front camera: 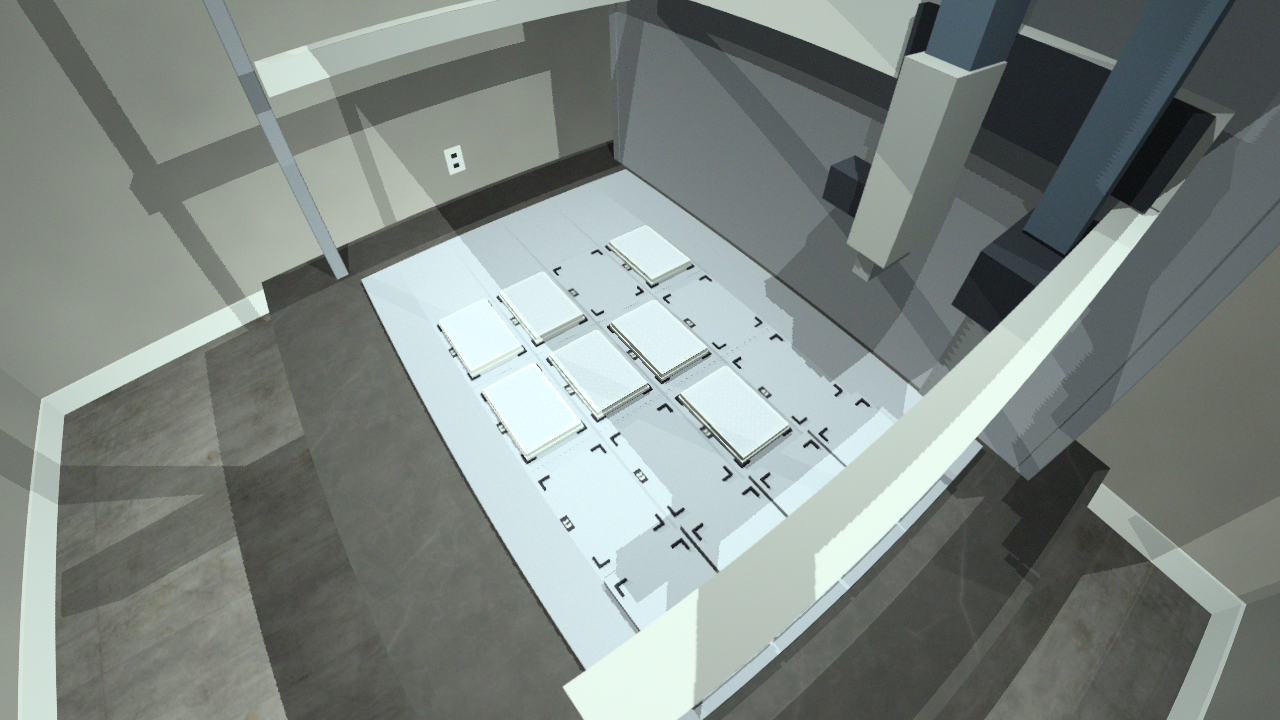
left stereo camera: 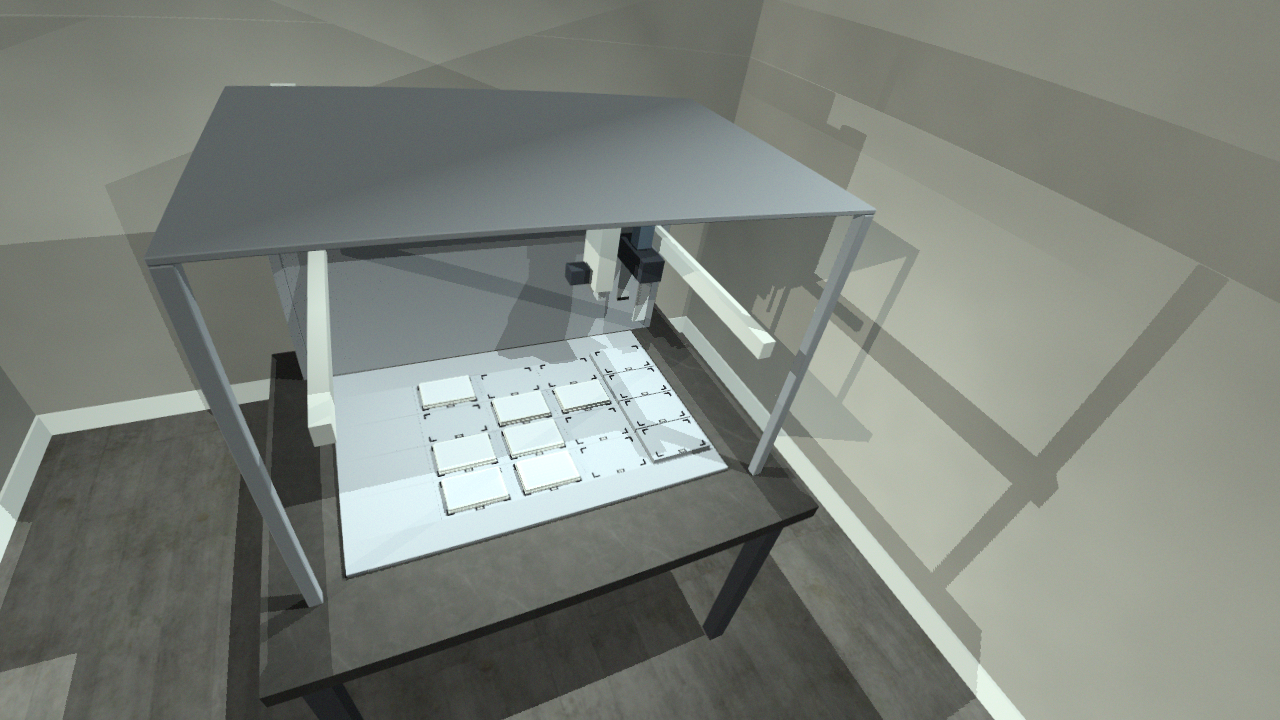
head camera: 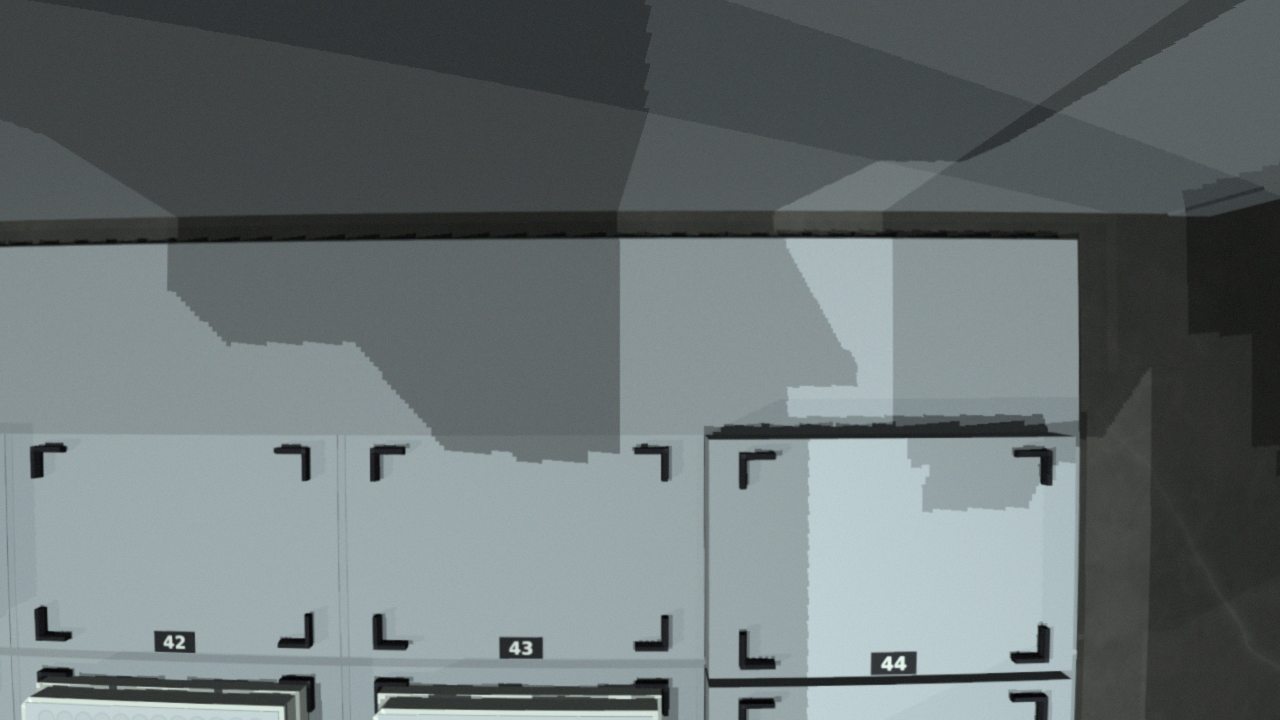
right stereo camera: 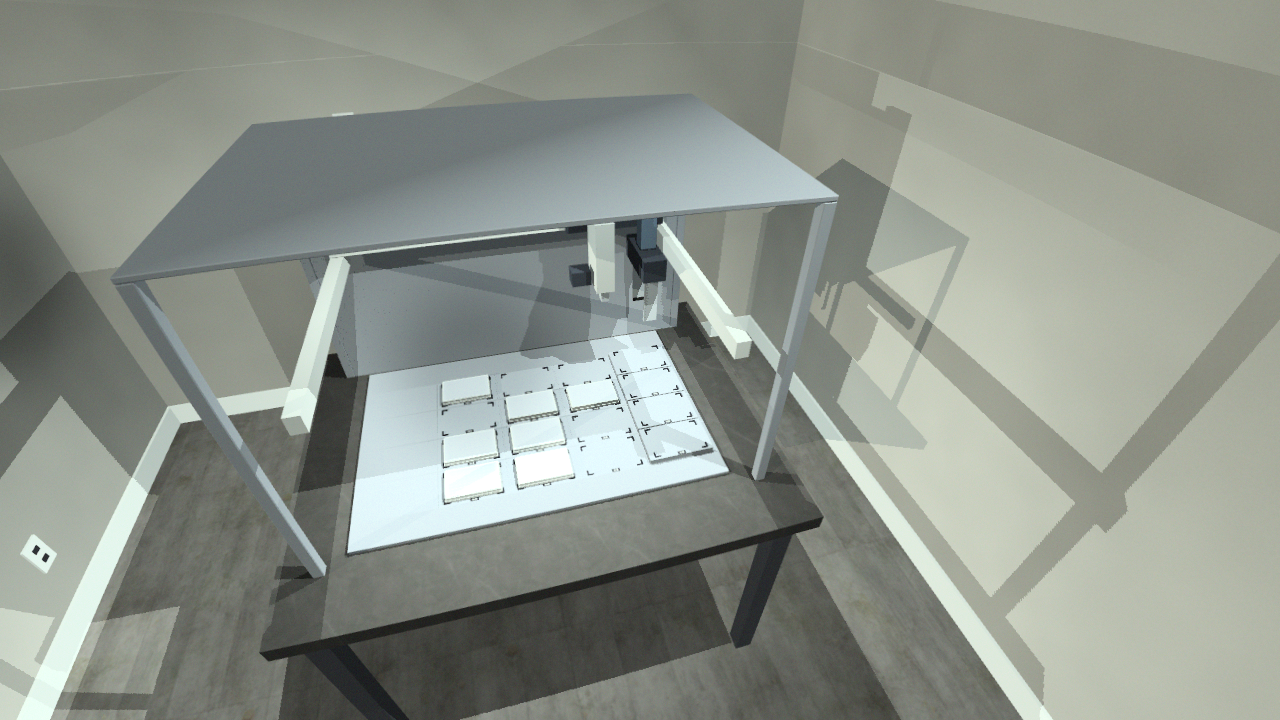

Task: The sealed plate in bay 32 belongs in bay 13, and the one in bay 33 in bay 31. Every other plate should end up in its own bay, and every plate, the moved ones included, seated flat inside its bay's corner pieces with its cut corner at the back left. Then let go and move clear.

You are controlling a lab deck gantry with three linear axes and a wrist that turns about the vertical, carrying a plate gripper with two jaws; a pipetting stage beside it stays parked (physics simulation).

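Pixels of known places: gripper, fingertip midpoint: (left stereo camera: pixel 629 309) (right stereo camera: pixel 643 309); robot's base at its link origin: (front camera: pixel 439 326) (left stereo camera: pixel 448 514) (right stereo camera: pixel 445 503).
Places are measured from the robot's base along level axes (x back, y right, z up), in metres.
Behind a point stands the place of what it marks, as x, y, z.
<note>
The plate in bay 32 (front camera: pixel 659 337) {-0.234, -0.254, 0.014} (head camera: pixel 161 713) {-0.234, -0.293, 0.014} (left stereo camera: pixel 521 406) {-0.228, -0.254, 0.014} (right stereo camera: pixel 531 404) {-0.229, -0.254, 0.014} and the plate in bay 33 (front camera: pixel 733 412) {-0.396, -0.252, 0.014} (head camera: pixel 519 715) {-0.394, -0.296, 0.014} (left stereo camera: pixel 581 394) {-0.389, -0.254, 0.015} (right stereo camera: pixel 591 394) {-0.389, -0.252, 0.014} lie inside their corner pieces. Their cut corners are too small to tell. Bay 13 (front camera: pixel 599 503) {-0.392, -0.042, 0.000} (left stereo camera: pixel 613 454) {-0.395, -0.048, 0.000} (right stereo camera: pixel 614 454) {-0.400, -0.044, 0.000}, front row, and bay 31 (front camera: pixel 597 282) {-0.067, -0.256, 0.000} (left stereo camera: pixel 456 423) {-0.066, -0.254, 0.000} (right stereo camera: pixel 468 419) {-0.063, -0.254, 0.000}, left column, hold no plate. My gripper (left stereo camera: pixel 629 311) {-0.577, -0.404, 0.158} (right stereo camera: pixel 644 308) {-0.577, -0.404, 0.158} hangs high at the back right, its jaws apart and empty; in the front view a rail partly hides it.
Other plates sit in bays 11 (front camera: pixel 481 337) {-0.077, -0.042, 0.014}, 12 (front camera: pixel 533 410) {-0.238, -0.042, 0.014}, 21 (front camera: pixel 542 307) {-0.077, -0.148, 0.014}, 22 (front camera: pixel 597 371) {-0.233, -0.147, 0.014} and 41 (front camera: pixel 649 254) {-0.074, -0.357, 0.014}. The pale pipetting stage (front camera: pixel 926 161) (left stereo camera: pixel 602 261) (right stereo camera: pixel 601 259) hangs left of my gripper. The right column, with bay 44 (head camera: pixel 895 573) {-0.556, -0.357, 0.014}, is raised.
</note>
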